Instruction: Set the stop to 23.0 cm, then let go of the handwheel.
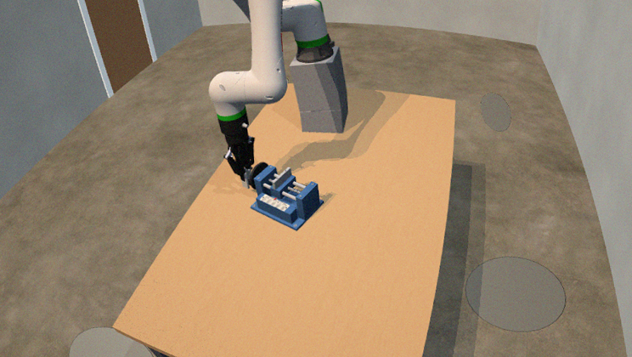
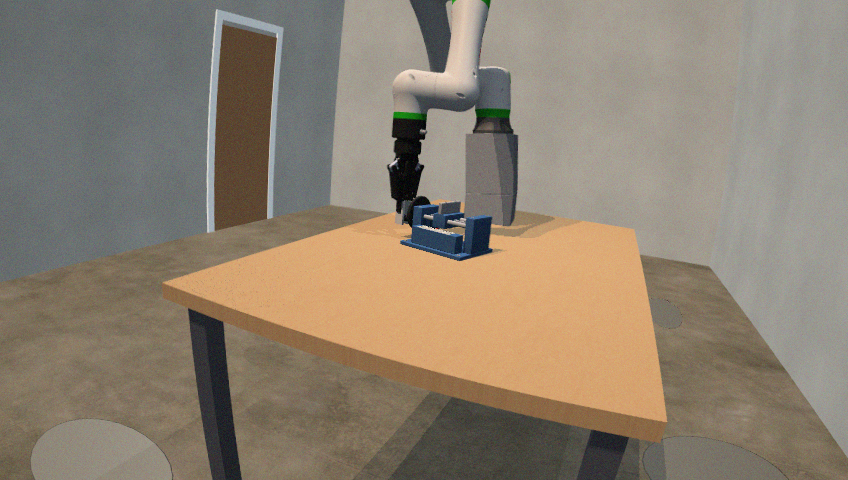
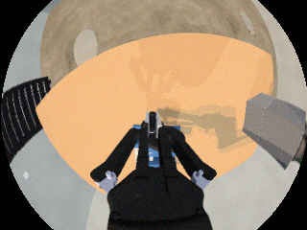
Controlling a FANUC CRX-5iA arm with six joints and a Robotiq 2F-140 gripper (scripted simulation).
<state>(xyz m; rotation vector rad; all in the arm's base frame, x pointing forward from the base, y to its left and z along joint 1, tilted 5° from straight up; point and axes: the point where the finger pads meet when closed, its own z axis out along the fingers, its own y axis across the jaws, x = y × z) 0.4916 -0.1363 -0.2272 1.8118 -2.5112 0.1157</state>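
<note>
My gripper is now 3 cm short of the grey stop plate, 14 cm to the right of it and 2 cm below it. The rest, counted from my hand: black handwheel: 2 cm to the left, 1 cm below.
</note>
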